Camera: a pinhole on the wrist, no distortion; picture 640 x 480 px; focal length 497.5 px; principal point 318.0 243.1 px. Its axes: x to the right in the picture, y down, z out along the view. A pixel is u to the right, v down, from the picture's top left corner.
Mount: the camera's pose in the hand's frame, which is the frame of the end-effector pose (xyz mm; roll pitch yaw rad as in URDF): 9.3 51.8 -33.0 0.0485 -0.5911 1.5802
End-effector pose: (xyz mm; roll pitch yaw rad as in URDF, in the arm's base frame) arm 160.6 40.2 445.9 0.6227 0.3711 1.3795
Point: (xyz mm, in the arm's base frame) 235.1 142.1 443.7
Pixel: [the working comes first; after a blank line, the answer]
In the camera's frame: -7.3 -91.3 125.5

outside the picture
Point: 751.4 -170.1 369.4
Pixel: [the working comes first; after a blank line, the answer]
In the camera's frame: -339.5 104.1 595.6

34 330
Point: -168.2 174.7 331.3
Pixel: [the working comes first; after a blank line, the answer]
In the camera's frame: 19.9 -113.1 -293.0

behind the camera
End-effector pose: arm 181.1 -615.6 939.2 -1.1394 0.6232 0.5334
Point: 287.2 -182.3 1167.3
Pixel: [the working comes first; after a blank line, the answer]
In the camera's frame: 55.5 -82.1 541.1

369 168
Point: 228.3 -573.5 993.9
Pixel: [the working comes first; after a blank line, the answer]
In the camera's frame: -56.3 -1.6 131.7

106 237
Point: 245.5 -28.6 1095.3
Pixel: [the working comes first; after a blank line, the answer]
In the camera's frame: 203.6 -156.8 596.4

488 112
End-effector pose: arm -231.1 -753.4 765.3 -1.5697 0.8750 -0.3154
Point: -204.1 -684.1 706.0
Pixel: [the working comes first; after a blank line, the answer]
In the camera's frame: 45.4 -33.9 100.4

543 75
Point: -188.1 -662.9 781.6
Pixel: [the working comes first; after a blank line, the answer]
In the camera's frame: 14.1 21.5 149.1

365 315
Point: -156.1 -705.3 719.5
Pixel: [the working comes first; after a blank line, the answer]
In the camera's frame: 1.9 -55.4 124.4

325 22
